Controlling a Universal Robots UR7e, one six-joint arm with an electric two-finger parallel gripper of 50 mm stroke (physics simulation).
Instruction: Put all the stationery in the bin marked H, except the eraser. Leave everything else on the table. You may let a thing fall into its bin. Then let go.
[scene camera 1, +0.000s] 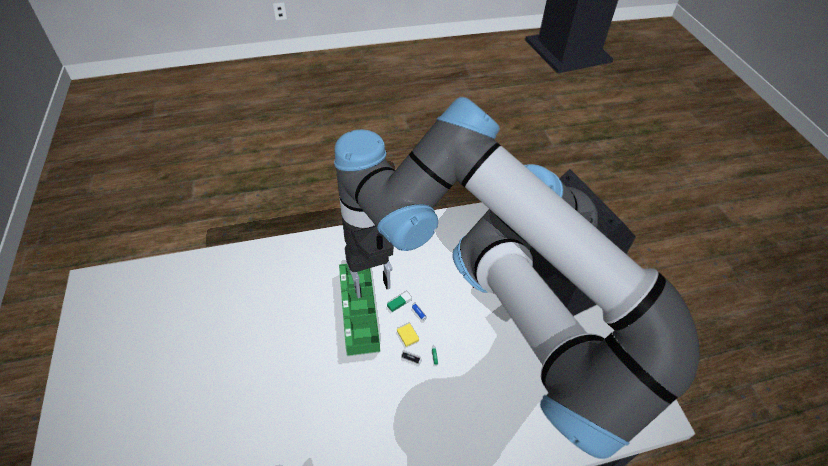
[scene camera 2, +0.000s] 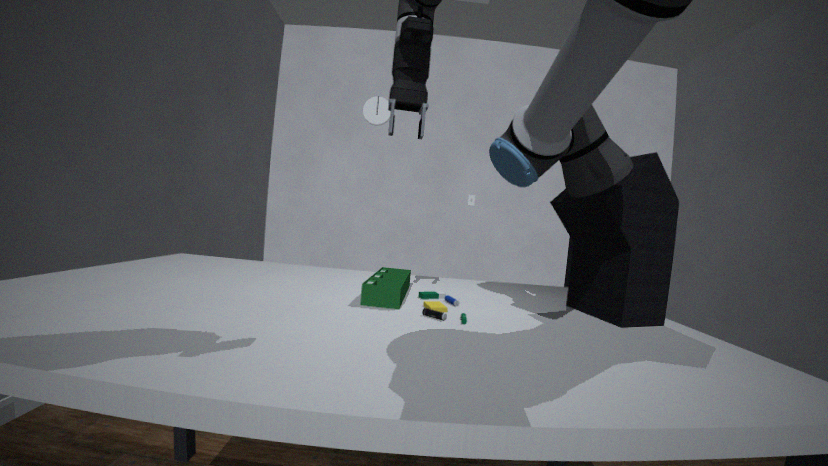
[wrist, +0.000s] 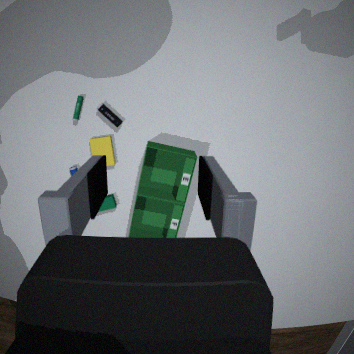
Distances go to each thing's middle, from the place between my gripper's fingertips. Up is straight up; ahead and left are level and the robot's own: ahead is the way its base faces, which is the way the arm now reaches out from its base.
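From my hand, the green bin row (scene camera 1: 359, 314) is 17 cm to the right, 1 cm behind and 33 cm below.
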